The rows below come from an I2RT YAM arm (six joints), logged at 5 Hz.
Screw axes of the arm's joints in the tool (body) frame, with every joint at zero. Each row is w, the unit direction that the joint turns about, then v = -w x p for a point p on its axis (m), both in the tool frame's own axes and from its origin. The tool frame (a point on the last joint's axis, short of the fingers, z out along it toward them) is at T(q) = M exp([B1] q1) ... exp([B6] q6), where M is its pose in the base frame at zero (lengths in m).
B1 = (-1, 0, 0, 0.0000, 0.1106, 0.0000)
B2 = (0, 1, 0, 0.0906, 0.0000, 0.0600)
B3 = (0, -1, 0, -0.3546, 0.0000, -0.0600)
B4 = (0, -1, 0, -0.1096, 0.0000, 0.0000)
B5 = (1, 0, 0, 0.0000, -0.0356, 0.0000)
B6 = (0, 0, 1, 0.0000, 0.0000, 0.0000)
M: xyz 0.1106 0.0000 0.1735 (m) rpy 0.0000 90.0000 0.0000 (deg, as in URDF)
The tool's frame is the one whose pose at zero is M.
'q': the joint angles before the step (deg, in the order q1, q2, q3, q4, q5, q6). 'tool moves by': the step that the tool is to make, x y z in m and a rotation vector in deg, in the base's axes. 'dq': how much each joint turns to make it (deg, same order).
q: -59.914, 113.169, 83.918, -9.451, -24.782, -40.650
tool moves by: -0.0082, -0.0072, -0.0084, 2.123, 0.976, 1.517
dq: -1.530, 1.565, 1.244, -2.900, -2.446, -2.033
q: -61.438, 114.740, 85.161, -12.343, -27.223, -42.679
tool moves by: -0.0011, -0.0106, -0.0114, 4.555, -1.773, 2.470
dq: -1.095, 3.377, 3.020, -2.698, -5.135, 0.275
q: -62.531, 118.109, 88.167, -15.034, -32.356, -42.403
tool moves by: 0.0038, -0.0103, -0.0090, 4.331, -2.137, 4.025
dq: -0.535, 3.956, 4.595, -3.978, -5.951, -0.798
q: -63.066, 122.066, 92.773, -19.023, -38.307, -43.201
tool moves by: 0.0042, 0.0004, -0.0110, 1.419, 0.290, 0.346
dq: 0.463, 1.335, -0.185, 0.399, -0.217, 0.440
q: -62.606, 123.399, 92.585, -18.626, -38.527, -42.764
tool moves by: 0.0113, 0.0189, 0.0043, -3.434, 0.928, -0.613
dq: 2.568, -3.372, -4.921, 4.644, 3.959, 0.882
